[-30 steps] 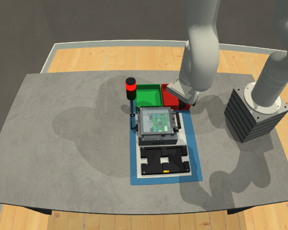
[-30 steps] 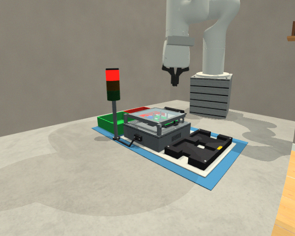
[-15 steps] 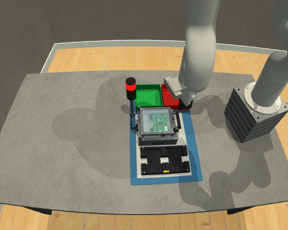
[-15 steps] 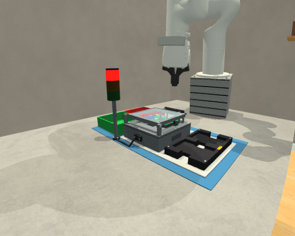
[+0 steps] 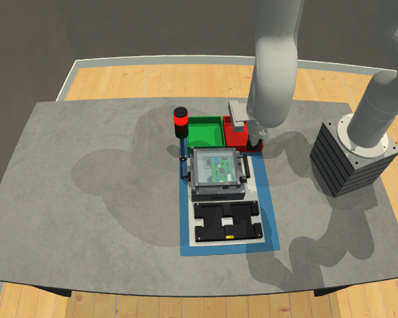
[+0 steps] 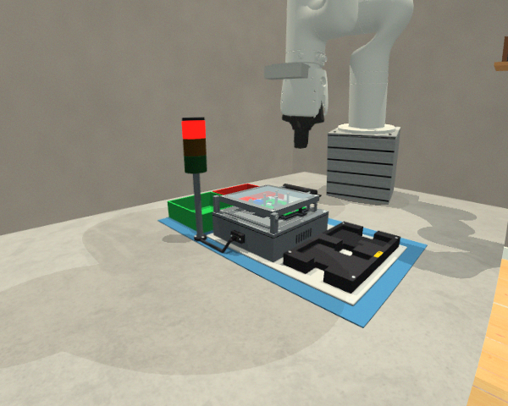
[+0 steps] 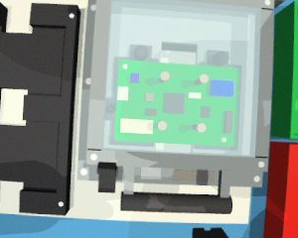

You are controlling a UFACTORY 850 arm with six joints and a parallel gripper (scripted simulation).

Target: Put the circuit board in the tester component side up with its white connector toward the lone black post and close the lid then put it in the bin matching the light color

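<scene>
The black latch block is 12 cm below my hand, 6 cm to the left of it and 2 cm ahead of it. Also, from my hand: tester bed: 14 cm below, 9 cm ahead, 1 cm to the left; tester lid: 12 cm below, 9 cm ahead; green circuit board: 14 cm below, 8 cm ahead.
</scene>
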